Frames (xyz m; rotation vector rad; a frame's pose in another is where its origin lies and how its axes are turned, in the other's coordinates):
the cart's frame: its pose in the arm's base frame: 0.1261 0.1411 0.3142 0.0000 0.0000 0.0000
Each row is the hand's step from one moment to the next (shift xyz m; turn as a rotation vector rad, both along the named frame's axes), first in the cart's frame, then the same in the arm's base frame.
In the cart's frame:
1: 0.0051 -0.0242 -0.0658 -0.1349 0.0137 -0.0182
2: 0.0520 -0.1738 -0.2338 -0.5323 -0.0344 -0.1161
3: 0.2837 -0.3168 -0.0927 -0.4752 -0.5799 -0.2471
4: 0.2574 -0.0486 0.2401 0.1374 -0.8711 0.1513
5: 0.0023 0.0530 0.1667 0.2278 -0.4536 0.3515
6: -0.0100 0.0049 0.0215 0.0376 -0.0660 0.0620
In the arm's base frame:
1: 0.0051 -0.0242 -0.0658 -0.1349 0.0137 -0.0182
2: 0.0520 -0.1738 -0.2338 -0.5323 -0.0344 -0.1161
3: 0.2837 -0.3168 -0.0927 -0.4752 -0.5799 -0.2471
4: 0.2574 -0.0486 0.2401 0.1374 -0.8711 0.1513
5: 0.0023 0.0530 0.1667 0.2278 -0.4536 0.3515
6: -0.0100 0.0049 0.0215 0.0376 -0.0660 0.0620

